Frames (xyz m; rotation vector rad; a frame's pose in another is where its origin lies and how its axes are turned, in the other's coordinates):
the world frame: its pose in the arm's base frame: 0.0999 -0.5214 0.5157 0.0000 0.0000 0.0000
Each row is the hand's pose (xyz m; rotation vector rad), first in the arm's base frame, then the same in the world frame.
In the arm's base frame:
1: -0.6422 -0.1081 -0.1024 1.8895 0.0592 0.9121
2: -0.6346 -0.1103 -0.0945 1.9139 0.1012 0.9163
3: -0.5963 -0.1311 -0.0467 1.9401 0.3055 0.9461
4: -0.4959 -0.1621 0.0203 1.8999 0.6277 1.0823
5: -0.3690 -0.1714 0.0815 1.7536 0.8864 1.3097
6: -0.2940 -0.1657 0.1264 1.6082 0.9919 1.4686
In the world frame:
1: -0.7421 0.4133 -0.6181 1.8895 0.0592 0.9121
2: -0.7345 0.4111 -0.6102 1.9139 0.1012 0.9163
3: -0.6962 0.3903 -0.5624 1.9401 0.3055 0.9461
4: -0.5958 0.3593 -0.4954 1.8999 0.6277 1.0823
5: -0.4689 0.3500 -0.4342 1.7536 0.8864 1.3097
6: -0.3939 0.3557 -0.3893 1.6082 0.9919 1.4686

